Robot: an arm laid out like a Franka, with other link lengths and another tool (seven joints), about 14 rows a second.
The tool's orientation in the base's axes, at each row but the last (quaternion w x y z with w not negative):
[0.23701, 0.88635, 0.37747, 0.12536]
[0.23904, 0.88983, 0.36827, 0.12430]
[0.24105, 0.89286, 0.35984, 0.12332]
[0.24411, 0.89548, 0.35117, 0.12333]
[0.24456, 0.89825, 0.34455, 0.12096]
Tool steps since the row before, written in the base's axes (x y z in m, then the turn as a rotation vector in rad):
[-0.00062, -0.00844, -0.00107, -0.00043, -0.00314, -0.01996]
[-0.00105, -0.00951, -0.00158, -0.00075, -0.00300, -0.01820]
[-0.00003, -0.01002, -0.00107, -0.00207, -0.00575, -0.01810]
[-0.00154, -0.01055, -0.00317, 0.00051, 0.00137, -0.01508]
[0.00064, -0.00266, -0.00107, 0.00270, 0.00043, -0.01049]
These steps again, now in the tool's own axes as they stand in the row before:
[-0.00662, 0.00416, 0.00341, -0.00345, -0.00865, 0.01794]
[-0.00760, 0.00440, 0.00411, -0.00349, -0.00801, 0.01626]
[-0.00711, 0.00569, 0.00433, -0.00635, -0.00701, 0.01660]
[-0.00854, 0.00415, 0.00579, 0.00057, -0.00848, 0.01254]
[-0.00139, 0.00151, 0.00210, 0.00176, -0.00425, 0.00982]

